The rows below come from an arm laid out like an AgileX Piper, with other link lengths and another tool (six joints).
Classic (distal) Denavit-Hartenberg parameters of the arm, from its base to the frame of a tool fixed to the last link. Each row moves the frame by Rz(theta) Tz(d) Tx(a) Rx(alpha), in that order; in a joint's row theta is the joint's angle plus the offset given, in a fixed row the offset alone. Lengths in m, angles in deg.
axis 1: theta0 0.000, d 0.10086, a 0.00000, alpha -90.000
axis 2: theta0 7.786, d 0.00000, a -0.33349, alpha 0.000
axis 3: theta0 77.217, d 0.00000, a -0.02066, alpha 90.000
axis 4: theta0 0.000, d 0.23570, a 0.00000, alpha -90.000
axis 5: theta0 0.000, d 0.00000, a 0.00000, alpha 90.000
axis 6: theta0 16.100, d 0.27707, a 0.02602, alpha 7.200
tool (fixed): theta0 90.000, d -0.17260, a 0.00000, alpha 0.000
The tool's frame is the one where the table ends.
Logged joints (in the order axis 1, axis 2, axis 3, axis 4, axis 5, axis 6), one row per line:
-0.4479 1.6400 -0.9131 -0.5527 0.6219 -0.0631
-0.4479 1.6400 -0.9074 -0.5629 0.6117 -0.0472
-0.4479 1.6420 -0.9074 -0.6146 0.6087 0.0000
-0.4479 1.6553 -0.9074 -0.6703 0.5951 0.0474
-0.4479 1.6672 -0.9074 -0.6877 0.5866 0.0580
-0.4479 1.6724 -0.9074 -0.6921 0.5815 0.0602
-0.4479 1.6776 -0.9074 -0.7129 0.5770 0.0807
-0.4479 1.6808 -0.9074 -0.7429 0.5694 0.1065
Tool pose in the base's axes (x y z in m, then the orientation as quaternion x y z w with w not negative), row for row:
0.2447 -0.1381 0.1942 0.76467 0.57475 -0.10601 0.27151
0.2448 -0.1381 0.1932 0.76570 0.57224 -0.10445 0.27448
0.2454 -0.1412 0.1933 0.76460 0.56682 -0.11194 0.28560
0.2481 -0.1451 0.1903 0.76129 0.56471 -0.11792 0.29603
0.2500 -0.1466 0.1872 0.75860 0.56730 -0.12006 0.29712
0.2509 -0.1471 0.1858 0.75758 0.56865 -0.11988 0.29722
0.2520 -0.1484 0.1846 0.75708 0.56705 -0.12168 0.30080
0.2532 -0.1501 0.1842 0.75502 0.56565 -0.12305 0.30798
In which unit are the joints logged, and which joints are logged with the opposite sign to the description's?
The joints are logged in radians. Opposite sign: none.
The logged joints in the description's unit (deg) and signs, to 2 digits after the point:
-25.66 93.97 -52.32 -31.67 35.63 -3.62
-25.66 93.97 -51.99 -32.25 35.05 -2.70
-25.66 94.08 -51.99 -35.21 34.88 0.00
-25.66 94.84 -51.99 -38.41 34.10 2.72
-25.66 95.52 -51.99 -39.40 33.61 3.32
-25.66 95.82 -51.99 -39.65 33.32 3.45
-25.66 96.12 -51.99 -40.85 33.06 4.62
-25.66 96.30 -51.99 -42.57 32.62 6.10

